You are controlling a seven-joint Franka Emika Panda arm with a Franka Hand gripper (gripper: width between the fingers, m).
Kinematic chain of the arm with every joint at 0, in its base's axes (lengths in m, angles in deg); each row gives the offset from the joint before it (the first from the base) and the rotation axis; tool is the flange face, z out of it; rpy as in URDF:
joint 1: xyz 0 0 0.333 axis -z
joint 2: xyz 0 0 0 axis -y
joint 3: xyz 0 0 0.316 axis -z
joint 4: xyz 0.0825 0 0 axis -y
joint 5: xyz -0.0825 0 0.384 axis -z
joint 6: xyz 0 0 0 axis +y
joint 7: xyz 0.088 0 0 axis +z
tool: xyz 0 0 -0.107 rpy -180 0 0
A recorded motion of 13 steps. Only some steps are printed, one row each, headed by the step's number.
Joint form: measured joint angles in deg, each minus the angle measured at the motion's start. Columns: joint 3, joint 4, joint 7, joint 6, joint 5, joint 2, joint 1.
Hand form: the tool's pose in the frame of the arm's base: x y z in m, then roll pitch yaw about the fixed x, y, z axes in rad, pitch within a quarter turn. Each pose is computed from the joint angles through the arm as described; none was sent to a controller.
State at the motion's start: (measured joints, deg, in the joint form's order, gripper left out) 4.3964 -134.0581 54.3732 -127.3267 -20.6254 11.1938 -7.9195
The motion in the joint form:
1: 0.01 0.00 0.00 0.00 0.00 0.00 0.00
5: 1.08 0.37 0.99 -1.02 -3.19 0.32 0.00
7: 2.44 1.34 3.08 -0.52 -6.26 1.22 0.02
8: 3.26 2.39 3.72 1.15 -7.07 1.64 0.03
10: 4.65 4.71 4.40 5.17 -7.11 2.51 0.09
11: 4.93 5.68 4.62 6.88 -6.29 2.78 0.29
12: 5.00 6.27 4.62 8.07 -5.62 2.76 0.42
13: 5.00 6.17 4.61 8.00 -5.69 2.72 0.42
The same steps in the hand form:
1: 0.4825 0.0402 0.4217 -2.9883 -0.2795 0.7807
5: 0.4862 0.0317 0.4294 -2.9746 -0.3340 0.7384
7: 0.4886 0.0214 0.4447 -2.9599 -0.3932 0.7184
8: 0.4894 0.0160 0.4546 -2.9452 -0.4097 0.7134
10: 0.4895 0.0068 0.4752 -2.9266 -0.4227 0.7212
11: 0.4891 0.0036 0.4828 -2.9292 -0.4167 0.7363
12: 0.4890 0.0024 0.4856 -2.9282 -0.4063 0.7460
13: 0.4889 0.0024 0.4846 -2.9264 -0.4058 0.7442

